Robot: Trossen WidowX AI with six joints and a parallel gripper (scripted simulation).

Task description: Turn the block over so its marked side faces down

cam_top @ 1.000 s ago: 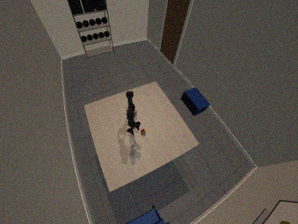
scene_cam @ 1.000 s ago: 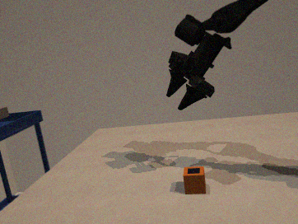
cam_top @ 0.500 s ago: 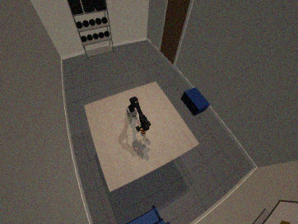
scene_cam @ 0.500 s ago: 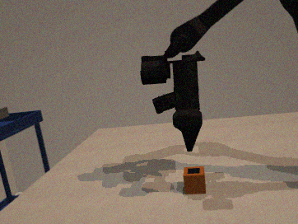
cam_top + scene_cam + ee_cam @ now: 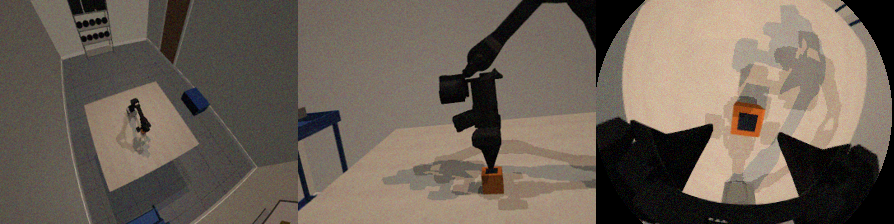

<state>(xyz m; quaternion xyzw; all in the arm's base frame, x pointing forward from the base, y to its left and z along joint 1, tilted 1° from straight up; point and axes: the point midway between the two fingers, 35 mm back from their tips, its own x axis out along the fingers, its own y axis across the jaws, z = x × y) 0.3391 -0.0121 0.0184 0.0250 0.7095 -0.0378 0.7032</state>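
My gripper tip is 4 cm above the orange block.
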